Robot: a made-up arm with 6 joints.
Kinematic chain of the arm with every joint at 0, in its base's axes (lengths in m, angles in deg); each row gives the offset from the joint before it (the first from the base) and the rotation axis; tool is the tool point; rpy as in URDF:
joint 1: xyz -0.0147 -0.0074 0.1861 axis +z
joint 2: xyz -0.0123 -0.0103 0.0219 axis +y
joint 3: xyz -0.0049 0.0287 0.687 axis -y
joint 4: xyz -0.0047 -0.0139 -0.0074 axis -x
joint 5: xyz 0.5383 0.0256 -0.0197 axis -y
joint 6: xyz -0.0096 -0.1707 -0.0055 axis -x
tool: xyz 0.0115 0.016 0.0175 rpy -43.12 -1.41 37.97
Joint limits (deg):
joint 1: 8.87..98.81
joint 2: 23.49..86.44
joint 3: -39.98..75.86
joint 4: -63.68..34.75
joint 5: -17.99..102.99
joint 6: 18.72..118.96
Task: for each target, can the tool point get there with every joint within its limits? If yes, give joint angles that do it. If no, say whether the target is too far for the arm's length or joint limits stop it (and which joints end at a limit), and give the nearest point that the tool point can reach.
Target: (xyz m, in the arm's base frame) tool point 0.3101 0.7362 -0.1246
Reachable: yes | joints 72.09 73.85 11.06 -35.73 56.21 60.61
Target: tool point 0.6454 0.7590 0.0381
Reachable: yes | joints 56.65 70.17 21.36 23.40 40.69 100.06
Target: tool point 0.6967 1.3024 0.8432
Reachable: no: too far | nearest point 0.5305 0.9964 0.6960 | short by 0.378 m
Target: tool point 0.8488 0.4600 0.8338
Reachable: yes | joints 32.83 41.76 65.41 -35.53 2.34 89.39
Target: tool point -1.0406 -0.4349 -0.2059
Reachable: no: joint limits stop it (at a limit: joint 1, joint 2, joint 3, joint 4, joint 6) | nearest point -0.0349 0.2214 -0.0914 | short by 1.206 m
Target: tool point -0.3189 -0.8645 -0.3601
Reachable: no: joint limits stop it (at a limit: joint 1, joint 2, joint 3, joint 6) | nearest point 0.2728 -0.0773 -0.1463 | short by 1.008 m
